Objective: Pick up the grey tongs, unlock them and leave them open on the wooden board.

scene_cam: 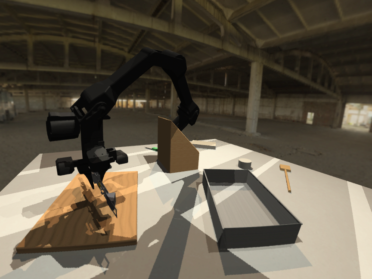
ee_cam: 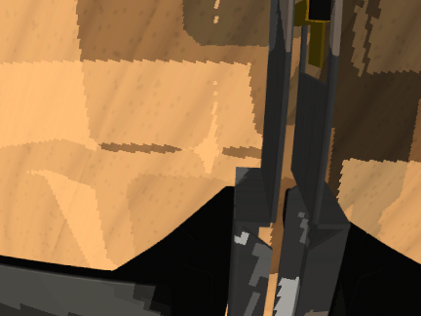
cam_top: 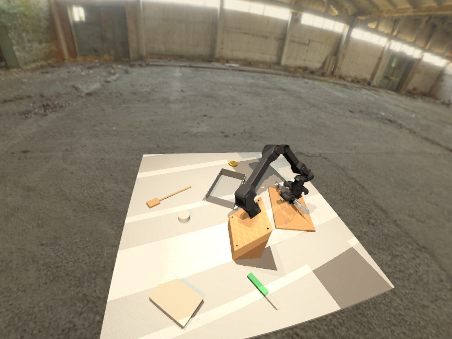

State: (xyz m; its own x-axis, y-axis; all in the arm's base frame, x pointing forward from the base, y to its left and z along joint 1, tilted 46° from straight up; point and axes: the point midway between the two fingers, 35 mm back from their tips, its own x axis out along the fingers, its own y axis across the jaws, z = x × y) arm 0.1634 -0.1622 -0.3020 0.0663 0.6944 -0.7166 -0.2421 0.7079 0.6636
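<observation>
My gripper tip is 4 cm above the wooden board. Also, from my gripper tip: roasting tin: 37 cm to the left, 20 cm ahead, 1 cm below; yellow lock piece: 5 cm ahead, 4 cm above, 1 cm to the left; green-handled tool: 46 cm behind, 34 cm to the left, 4 cm below.
</observation>
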